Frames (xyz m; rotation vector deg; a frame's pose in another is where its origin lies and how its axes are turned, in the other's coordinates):
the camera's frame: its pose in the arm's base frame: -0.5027 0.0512 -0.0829 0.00 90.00 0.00
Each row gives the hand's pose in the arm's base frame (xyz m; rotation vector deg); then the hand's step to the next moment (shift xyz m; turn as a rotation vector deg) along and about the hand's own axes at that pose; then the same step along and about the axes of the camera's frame.
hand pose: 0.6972 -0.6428 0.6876 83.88 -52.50 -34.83
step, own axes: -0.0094 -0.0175 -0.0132 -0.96 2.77 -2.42
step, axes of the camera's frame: 0.0170 0.0142 0.0088 -2.86 2.31 0.95
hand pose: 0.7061 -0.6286 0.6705 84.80 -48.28 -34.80
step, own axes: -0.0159 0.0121 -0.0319 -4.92 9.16 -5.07
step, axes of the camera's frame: -0.0132 0.0323 0.0141 -8.99 7.28 -0.22
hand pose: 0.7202 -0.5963 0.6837 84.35 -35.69 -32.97
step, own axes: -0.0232 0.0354 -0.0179 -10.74 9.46 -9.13
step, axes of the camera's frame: -0.0346 0.0298 -0.0050 -9.09 14.25 -1.59
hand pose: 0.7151 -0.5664 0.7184 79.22 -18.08 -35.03
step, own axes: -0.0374 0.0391 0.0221 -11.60 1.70 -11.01
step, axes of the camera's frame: -0.0473 0.0060 -0.0338 -1.32 15.76 -2.94
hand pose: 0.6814 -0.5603 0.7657 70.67 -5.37 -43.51
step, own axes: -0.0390 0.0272 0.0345 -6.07 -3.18 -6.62
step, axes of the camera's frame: -0.0490 -0.0026 -0.0324 3.17 8.44 -3.06
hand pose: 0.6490 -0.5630 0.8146 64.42 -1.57 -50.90
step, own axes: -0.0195 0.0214 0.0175 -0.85 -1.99 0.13
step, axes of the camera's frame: -0.0329 0.0017 -0.0078 1.17 0.16 -1.82
